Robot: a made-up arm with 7 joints.
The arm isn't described. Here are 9 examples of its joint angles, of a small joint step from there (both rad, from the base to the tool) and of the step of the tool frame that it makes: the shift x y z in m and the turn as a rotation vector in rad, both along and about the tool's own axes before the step.
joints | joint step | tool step
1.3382 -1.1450 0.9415 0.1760 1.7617 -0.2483 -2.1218 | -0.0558 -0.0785 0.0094 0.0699 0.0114 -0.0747 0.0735 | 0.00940 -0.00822 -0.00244 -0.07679 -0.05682 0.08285
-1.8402 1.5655 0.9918 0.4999 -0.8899 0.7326 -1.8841 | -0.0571 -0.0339 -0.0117 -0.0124 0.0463 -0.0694 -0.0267 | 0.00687 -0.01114 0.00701 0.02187 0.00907 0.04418
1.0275 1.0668 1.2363 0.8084 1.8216 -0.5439 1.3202 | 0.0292 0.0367 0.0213 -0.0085 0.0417 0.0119 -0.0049 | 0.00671 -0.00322 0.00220 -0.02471 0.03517 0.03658
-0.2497 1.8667 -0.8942 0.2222 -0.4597 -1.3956 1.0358 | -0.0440 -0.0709 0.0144 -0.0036 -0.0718 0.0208 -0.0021 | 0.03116 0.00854 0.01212 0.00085 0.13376 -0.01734
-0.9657 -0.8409 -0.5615 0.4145 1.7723 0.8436 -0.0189 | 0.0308 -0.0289 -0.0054 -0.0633 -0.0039 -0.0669 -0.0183 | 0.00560 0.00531 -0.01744 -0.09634 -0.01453 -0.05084
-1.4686 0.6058 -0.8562 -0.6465 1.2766 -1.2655 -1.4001 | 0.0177 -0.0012 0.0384 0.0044 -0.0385 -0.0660 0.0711 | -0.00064 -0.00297 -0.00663 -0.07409 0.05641 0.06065
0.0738 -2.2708 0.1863 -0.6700 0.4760 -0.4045 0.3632 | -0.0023 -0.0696 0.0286 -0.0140 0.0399 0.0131 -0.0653 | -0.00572 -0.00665 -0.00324 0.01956 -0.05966 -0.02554
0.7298 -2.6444 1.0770 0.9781 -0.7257 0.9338 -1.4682 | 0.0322 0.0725 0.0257 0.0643 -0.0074 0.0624 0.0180 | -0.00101 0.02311 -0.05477 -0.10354 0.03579 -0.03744
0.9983 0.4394 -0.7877 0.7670 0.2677 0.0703 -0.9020 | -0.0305 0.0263 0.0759 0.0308 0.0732 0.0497 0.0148 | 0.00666 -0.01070 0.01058 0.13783 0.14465 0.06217
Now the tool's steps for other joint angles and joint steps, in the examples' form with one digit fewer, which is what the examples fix.
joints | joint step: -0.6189 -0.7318 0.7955 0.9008 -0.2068 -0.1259 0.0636 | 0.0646 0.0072 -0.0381 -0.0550 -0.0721 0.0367 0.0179
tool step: -0.0265 0.0163 -0.0129 -0.0024 -0.0491 0.0208
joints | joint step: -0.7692 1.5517 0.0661 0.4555 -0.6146 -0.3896 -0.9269 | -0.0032 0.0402 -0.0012 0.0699 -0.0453 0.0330 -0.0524
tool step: 0.0052 0.0160 -0.0007 -0.0360 0.0143 -0.0166
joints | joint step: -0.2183 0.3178 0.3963 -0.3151 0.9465 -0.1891 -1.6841 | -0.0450 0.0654 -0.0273 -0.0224 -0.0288 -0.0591 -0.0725
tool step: -0.0176 0.0069 -0.0049 0.0020 -0.0690 0.0387
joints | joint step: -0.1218 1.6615 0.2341 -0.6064 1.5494 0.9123 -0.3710 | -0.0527 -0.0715 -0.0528 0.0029 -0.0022 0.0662 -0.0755
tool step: -0.0031 0.0025 0.0003 0.0424 -0.1146 -0.0652
